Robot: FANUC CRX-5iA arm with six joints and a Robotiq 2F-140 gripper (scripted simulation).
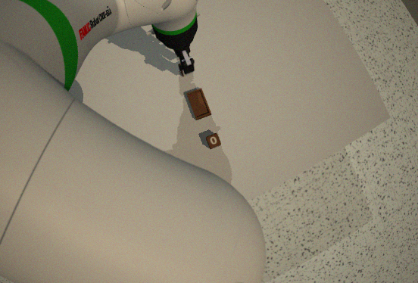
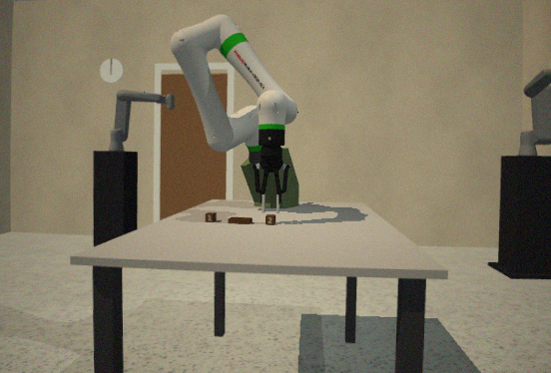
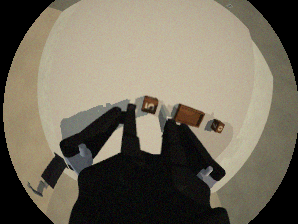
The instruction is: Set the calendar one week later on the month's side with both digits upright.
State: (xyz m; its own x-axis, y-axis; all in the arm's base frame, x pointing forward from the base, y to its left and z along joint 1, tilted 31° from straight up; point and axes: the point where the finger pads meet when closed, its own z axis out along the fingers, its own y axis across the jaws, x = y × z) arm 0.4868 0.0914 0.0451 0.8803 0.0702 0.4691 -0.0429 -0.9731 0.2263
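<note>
My hand is 110 mm to the left of the brown tray, 60 mm above it and 10 mm past it.
</note>
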